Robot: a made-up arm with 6 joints. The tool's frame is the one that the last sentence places.
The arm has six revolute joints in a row. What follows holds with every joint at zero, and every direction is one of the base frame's.
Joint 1 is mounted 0.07 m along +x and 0.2 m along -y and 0.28 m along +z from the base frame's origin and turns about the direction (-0.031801, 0.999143, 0.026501), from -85.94 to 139.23 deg.
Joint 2 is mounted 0.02 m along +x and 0.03 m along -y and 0.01 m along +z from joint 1 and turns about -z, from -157.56 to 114.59 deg.
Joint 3 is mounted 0.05 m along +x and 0.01 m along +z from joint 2 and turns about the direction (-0.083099, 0.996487, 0.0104), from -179.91 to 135.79 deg.
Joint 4 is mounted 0.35 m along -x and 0.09 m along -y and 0.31 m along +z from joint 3 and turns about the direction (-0.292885, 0.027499, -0.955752), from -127.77 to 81.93 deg.
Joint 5 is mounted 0.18 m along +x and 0.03 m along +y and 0.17 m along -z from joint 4 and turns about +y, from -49.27 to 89.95 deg.
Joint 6 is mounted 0.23 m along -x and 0.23 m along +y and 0.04 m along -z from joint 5 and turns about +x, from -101.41 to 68.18 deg.
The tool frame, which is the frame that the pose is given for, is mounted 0.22 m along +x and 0.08 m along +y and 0.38 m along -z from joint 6; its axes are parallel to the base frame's.
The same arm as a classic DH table. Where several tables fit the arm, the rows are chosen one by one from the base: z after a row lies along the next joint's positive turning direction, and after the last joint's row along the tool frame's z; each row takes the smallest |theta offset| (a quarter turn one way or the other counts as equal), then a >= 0, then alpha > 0; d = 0 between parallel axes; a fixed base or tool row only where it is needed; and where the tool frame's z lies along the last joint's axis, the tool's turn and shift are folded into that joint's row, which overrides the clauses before.
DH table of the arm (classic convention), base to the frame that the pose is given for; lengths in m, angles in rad. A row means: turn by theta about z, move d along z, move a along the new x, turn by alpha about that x. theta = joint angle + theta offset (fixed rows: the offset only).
base (fixed): d 0.2854; theta offset 0.0318; a 0.0636; alpha -1.5443
joint 1: d -0.2328; theta offset 0; a 0.019; alpha -1.5973
joint 2: d -0.0209; theta offset -0.0514; a 0.0498; alpha 1.5812
joint 3: d -0.0534; theta offset 0.2941; a -0.431; alpha -1.529
joint 4: d -0.0843; theta offset 0.0827; a 0.2219; alpha 1.5433
joint 5: d 0.257; theta offset 1.2734; a 0.04; alpha 1.5708
joint 6: d -0.01; theta offset 1.5708; a 0.08; alpha -1.5708
tool (fixed): d -0.38; theta offset -1.5708; a 0; alpha 0
Joint limits (rad, base to tool): -1.4999..2.43 -2.7499..2 -3.14..2.37 -2.23..1.4299 -0.8599..1.5699 -1.7699..1.19

